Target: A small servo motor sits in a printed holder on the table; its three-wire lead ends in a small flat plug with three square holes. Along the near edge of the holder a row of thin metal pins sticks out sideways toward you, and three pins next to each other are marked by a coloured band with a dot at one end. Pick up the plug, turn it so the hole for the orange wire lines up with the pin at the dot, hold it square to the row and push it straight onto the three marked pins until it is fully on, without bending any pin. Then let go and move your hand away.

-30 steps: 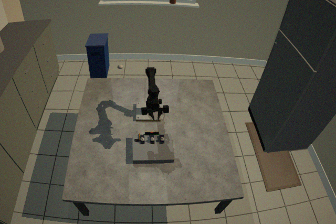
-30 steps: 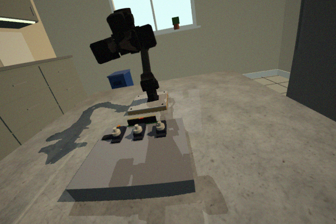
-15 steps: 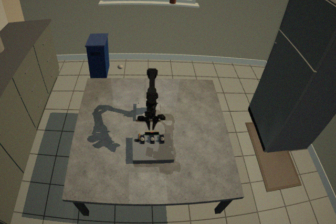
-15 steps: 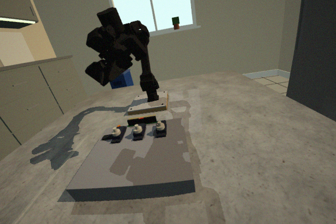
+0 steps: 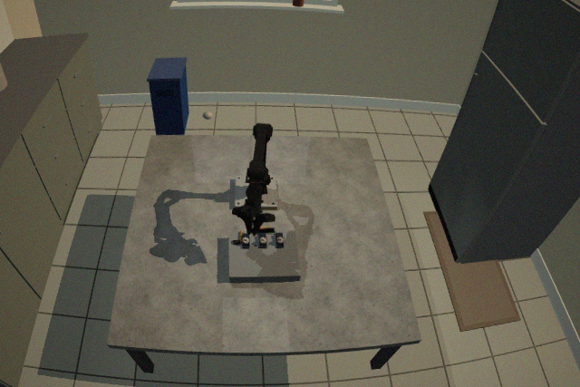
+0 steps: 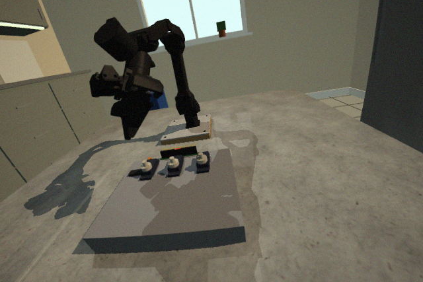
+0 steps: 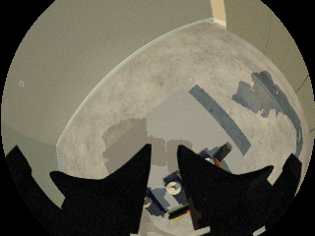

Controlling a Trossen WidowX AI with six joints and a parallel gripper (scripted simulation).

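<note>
Right now the red band is 110 mm behind my gripper tip, 60 mm to the left of it and 110 mm below it. The rest, counted from my gripper tip: pin strip: 110 mm behind, 60 mm to the left, 120 mm below; then grey printed holder: 50 mm ahead, 50 mm to the left, 160 mm below.
</note>
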